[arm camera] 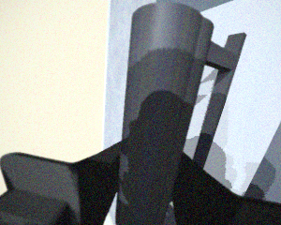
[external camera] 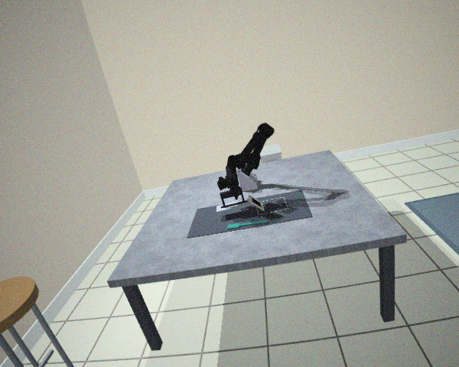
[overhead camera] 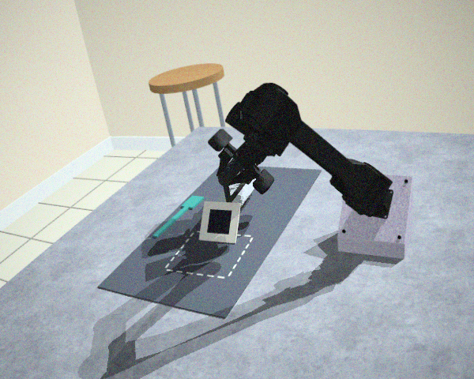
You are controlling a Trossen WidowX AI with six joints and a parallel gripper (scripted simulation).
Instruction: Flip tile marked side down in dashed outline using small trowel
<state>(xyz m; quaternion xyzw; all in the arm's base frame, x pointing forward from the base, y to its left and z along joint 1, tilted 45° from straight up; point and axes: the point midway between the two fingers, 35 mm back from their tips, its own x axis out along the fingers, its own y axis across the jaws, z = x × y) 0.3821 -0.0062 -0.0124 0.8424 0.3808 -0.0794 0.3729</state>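
Right now my gripper tip is 40 mm past the cream tile, 90 mm to the right of it and 60 mm above it. Round my gripper tip: teal trowel: 130 mm ahead, 40 mm to the left, 100 mm below; then dark mat: 10 mm behind, 50 mm to the left, 120 mm below.
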